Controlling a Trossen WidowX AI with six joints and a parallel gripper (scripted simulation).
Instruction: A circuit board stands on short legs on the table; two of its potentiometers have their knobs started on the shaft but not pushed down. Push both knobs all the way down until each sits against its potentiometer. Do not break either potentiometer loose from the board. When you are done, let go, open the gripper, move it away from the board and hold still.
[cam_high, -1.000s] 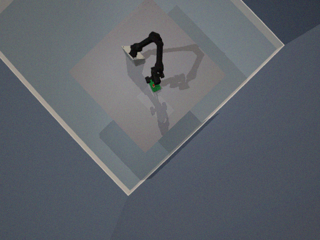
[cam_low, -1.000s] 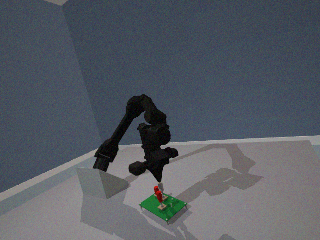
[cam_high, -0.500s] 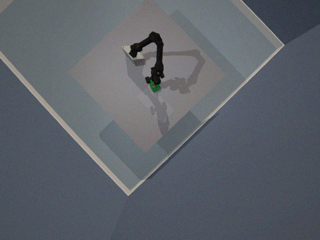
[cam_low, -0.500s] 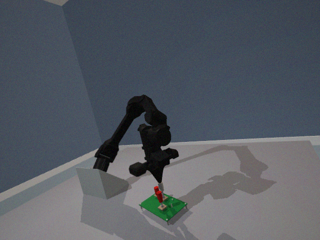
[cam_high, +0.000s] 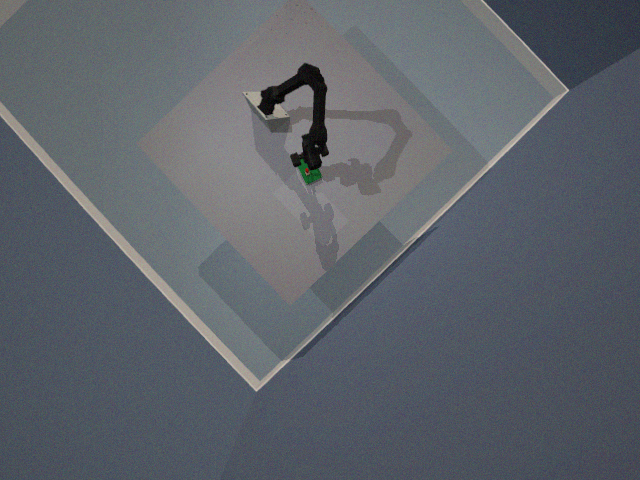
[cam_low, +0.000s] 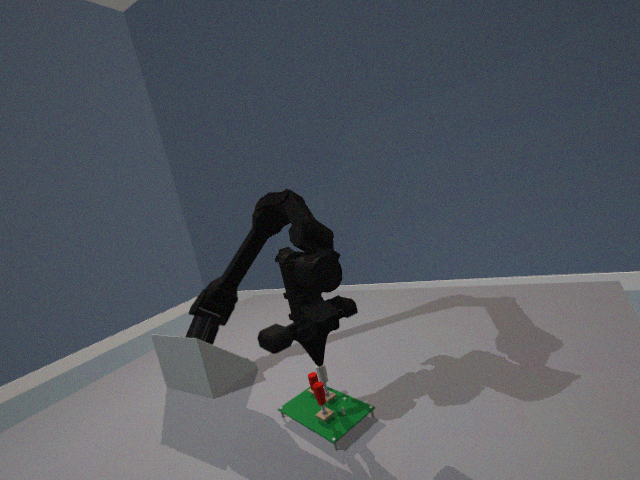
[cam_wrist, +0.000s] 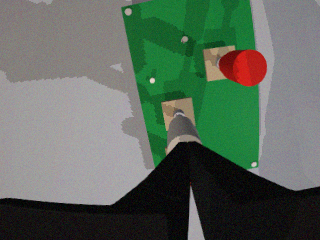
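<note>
The red knob is 2 cm ahead of my gripper tip, 5 cm to the right of it and 3 cm below it. Round my gripper tip: pale knob: 2 cm below.
</note>
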